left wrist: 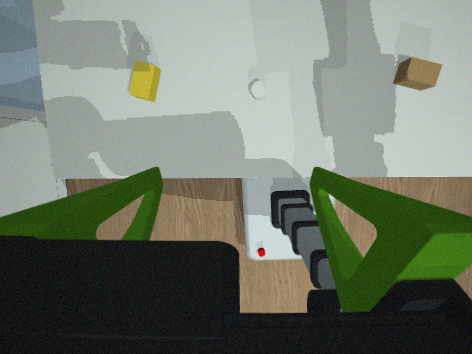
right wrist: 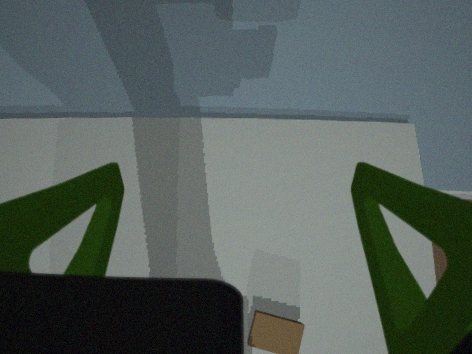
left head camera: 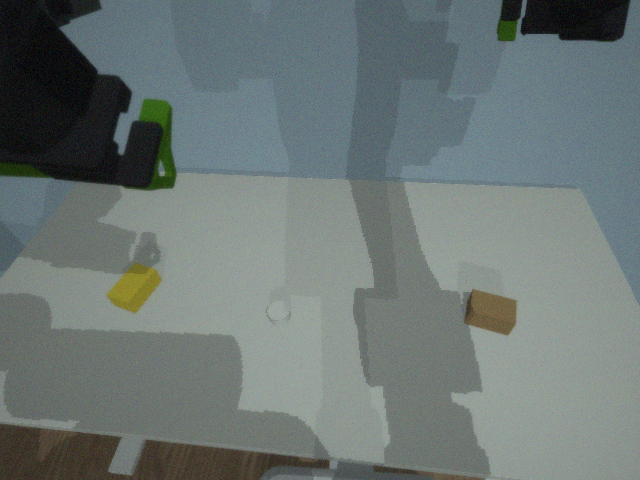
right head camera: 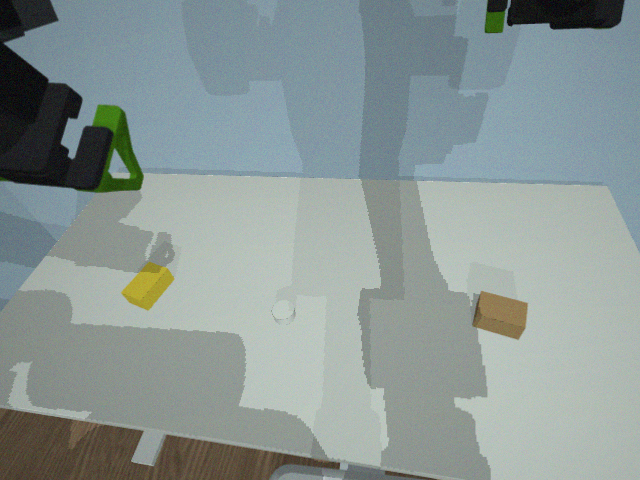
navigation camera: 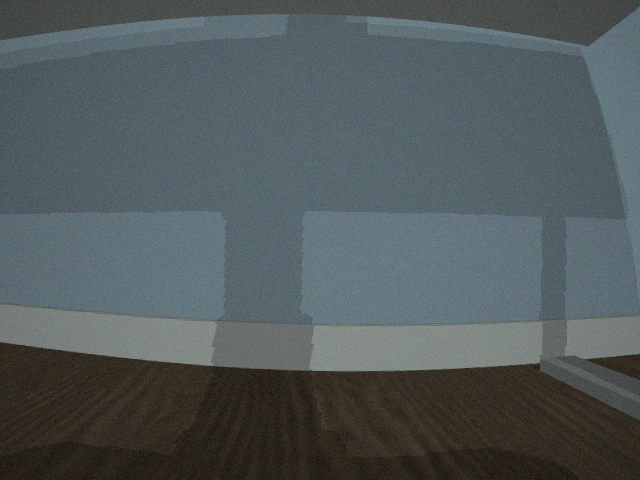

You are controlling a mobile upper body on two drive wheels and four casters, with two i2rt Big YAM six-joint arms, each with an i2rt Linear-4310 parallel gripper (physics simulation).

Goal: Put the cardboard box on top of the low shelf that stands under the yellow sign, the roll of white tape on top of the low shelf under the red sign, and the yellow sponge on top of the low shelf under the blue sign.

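Places are measured from the left arm's base along level axes (x ahead, y left, z up), in millimetres.
Where they show: left gripper, fingertip midpoint: (left wrist: 236, 175) (left head camera: 120, 176) (right head camera: 93, 179); right gripper, fingertip midpoint: (right wrist: 237, 175) (left head camera: 534, 28) (right head camera: 530, 18).
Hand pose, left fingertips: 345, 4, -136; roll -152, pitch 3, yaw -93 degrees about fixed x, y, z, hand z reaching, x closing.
Note:
Each offset is from my left fingertips to the centre of the thing, as dx, dy, dz. Level surfaces: height alone.
The yellow sponge {+234, +296, -531} (left head camera: 134, 287) (right head camera: 148, 285) (left wrist: 145, 81) lies at the left on the white table {dz -554} (left head camera: 217, 222) (right head camera: 227, 222) (left wrist: 190, 100) (right wrist: 310, 190). The white tape roll {+184, -54, -542} (left head camera: 278, 311) (right head camera: 283, 312) (left wrist: 258, 88) lies near the middle. The cardboard box {+197, -515, -529} (left head camera: 491, 312) (right head camera: 499, 314) (left wrist: 418, 74) (right wrist: 276, 332) lies at the right. My left gripper (left wrist: 236, 175) is open and empty, above the table's near edge in its wrist view. My right gripper (right wrist: 237, 175) is open and empty, high above the table, beyond the box. The low shelves and coloured signs do not show.
A blue wall (left head camera: 320, 103) (right head camera: 330, 103) (right wrist: 325, 65) (navigation camera: 387, 155) stands behind the table. The white robot base (left wrist: 270, 245) is at the table's near edge. A table foot (navigation camera: 589, 379) rests on the wood floor {dz -1274} (navigation camera: 129, 403). A pale surface (left wrist: 20, 160) stands left of the table in the left wrist view.

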